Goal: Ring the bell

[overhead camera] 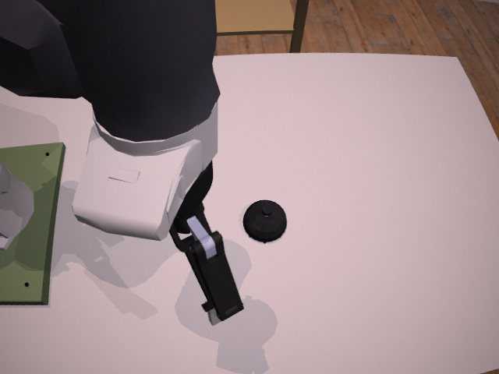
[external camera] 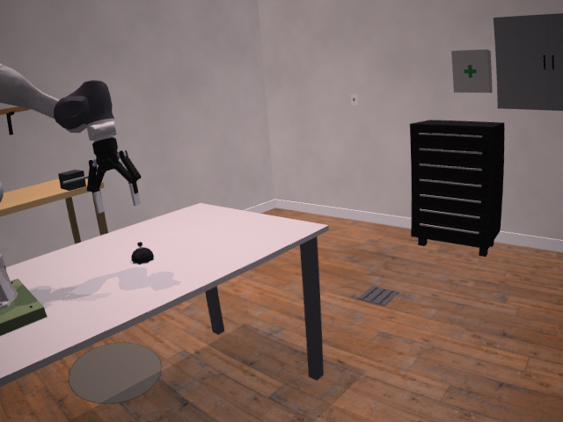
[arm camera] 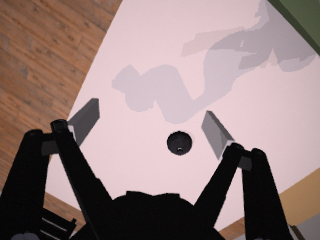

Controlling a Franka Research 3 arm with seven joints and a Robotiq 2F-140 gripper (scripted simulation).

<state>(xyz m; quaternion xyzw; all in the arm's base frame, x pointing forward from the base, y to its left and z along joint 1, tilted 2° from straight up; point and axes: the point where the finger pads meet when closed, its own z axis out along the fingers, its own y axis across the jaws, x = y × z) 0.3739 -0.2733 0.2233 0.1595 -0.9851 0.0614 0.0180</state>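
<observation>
The button lies 20 cm below my hand, 15 cm ahead of it and 13 cm to the left of it. Also, from my hand: black bell: 21 cm below, 15 cm ahead, 13 cm to the left.
</observation>
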